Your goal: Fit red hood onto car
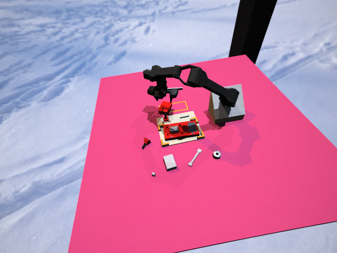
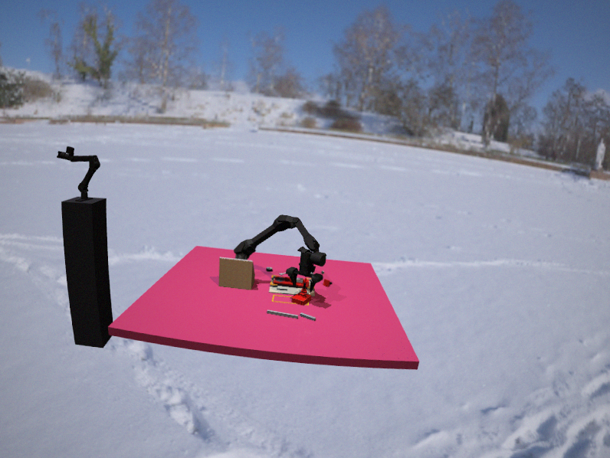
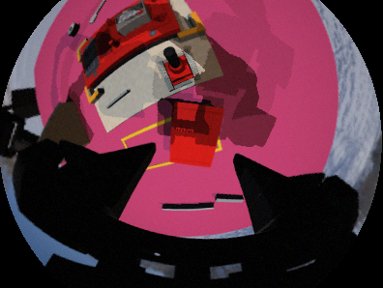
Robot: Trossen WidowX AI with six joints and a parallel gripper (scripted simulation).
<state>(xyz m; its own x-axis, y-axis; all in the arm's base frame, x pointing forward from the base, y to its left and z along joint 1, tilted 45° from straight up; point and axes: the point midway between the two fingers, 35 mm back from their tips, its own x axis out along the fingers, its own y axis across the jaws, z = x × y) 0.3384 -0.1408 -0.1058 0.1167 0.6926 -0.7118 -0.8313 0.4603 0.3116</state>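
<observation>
My gripper tip is 50 mm above the red hood. Round my gripper tip: wheel 160 mm behind, 440 mm to the left, 60 mm below; grey engine block 220 mm to the left, 40 mm below; beige jig 30 mm behind, 210 mm to the left, 50 mm below.
</observation>
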